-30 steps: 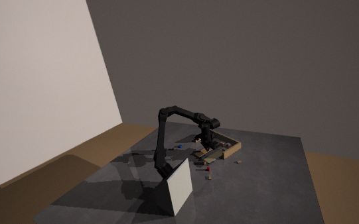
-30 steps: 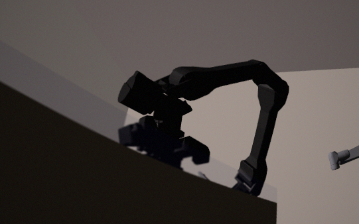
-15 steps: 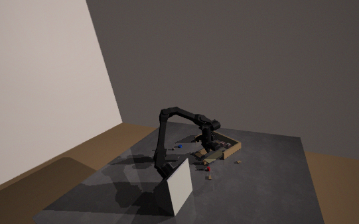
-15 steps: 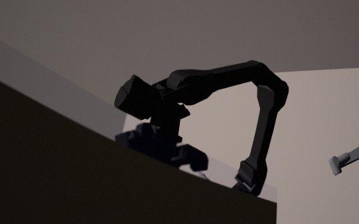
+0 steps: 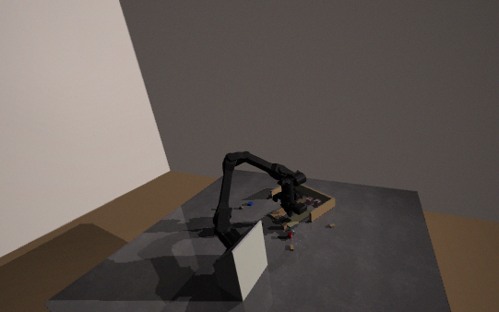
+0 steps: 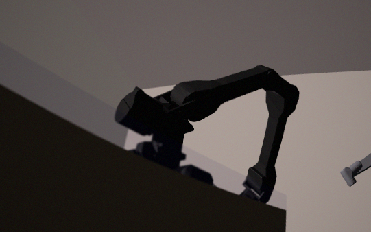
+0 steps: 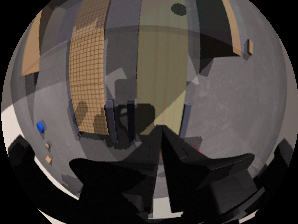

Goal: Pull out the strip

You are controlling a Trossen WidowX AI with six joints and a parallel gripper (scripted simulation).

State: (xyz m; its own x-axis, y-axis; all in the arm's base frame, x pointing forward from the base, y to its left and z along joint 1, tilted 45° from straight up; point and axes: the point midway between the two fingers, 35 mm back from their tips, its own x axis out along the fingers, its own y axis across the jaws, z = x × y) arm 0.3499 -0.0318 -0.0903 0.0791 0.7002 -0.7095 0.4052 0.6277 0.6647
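My gripper tip is 100 mm past the small red piece, 30 mm to the left of it and 30 mm above it. From my gripper tip the other things lie so: small blue piece 290 mm to the left, 70 mm ahead, 30 mm below.
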